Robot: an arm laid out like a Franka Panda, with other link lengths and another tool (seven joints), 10 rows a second.
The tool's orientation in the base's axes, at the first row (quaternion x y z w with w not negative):
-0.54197, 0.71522, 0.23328, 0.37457
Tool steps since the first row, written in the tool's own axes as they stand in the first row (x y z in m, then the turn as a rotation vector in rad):
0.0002, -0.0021, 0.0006, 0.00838, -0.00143, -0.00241
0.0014, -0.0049, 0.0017, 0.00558, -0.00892, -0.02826
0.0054, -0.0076, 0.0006, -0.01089, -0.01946, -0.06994
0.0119, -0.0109, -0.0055, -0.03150, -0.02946, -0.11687
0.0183, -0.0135, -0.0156, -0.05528, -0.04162, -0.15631
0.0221, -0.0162, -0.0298, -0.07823, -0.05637, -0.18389
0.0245, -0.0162, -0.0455, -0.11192, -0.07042, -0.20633
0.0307, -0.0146, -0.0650, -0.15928, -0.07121, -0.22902
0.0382, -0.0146, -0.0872, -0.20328, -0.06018, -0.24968
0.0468, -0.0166, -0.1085, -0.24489, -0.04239, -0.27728
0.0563, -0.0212, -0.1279, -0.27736, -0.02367, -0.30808
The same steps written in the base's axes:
0.0021, -0.0003, -0.0004, -0.00043, -0.00725, -0.00503
0.0050, -0.0011, -0.0018, -0.00026, -0.02696, 0.01350
0.0067, -0.0051, -0.0041, 0.00014, -0.05111, 0.05270
0.0072, -0.0145, -0.0052, -0.00092, -0.07648, 0.09833
0.0060, -0.0266, -0.0039, 0.00261, -0.09507, 0.14204
0.0040, -0.0402, 0.0019, 0.01184, -0.10617, 0.17805
-0.0007, -0.0533, 0.0096, 0.02329, -0.10680, 0.21934
-0.0086, -0.0710, 0.0165, 0.02387, -0.09539, 0.27060
-0.0158, -0.0919, 0.0242, 0.01335, -0.08090, 0.31712
-0.0211, -0.1134, 0.0305, -0.00587, -0.07092, 0.36550
-0.0235, -0.1349, 0.0352, -0.02809, -0.06852, 0.40856

